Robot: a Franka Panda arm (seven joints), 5 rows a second.
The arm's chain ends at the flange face. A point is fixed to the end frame.
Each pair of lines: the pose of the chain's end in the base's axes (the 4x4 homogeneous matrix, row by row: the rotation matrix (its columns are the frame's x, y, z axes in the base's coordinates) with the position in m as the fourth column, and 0 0 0 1 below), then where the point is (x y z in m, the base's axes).
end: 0.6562 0.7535 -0.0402 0.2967; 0.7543 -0.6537 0.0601 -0.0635; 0.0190 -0.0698 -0.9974 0.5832; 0 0 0 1
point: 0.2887 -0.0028 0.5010
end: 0.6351 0.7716 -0.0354 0.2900; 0.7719 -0.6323 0.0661 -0.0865; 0.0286 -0.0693 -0.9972 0.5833; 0 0 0 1
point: 0.2809 -0.0254 0.5014
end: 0.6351 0.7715 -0.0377 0.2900; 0.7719 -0.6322 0.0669 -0.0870; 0.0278 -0.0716 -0.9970 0.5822; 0 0 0 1
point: 0.2807 -0.0259 0.5004
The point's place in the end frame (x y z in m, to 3 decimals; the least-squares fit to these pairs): 0.039 -0.040 0.086
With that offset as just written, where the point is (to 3 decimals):
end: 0.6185 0.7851 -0.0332 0.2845; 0.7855 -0.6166 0.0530 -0.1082; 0.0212 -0.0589 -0.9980 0.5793; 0 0 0 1
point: 0.274 -0.048 0.497
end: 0.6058 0.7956 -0.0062 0.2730; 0.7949 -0.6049 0.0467 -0.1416; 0.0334 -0.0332 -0.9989 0.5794; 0 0 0 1
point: 0.264 -0.082 0.496
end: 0.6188 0.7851 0.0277 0.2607; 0.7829 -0.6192 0.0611 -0.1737; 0.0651 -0.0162 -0.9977 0.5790; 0 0 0 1
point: 0.256 -0.113 0.496
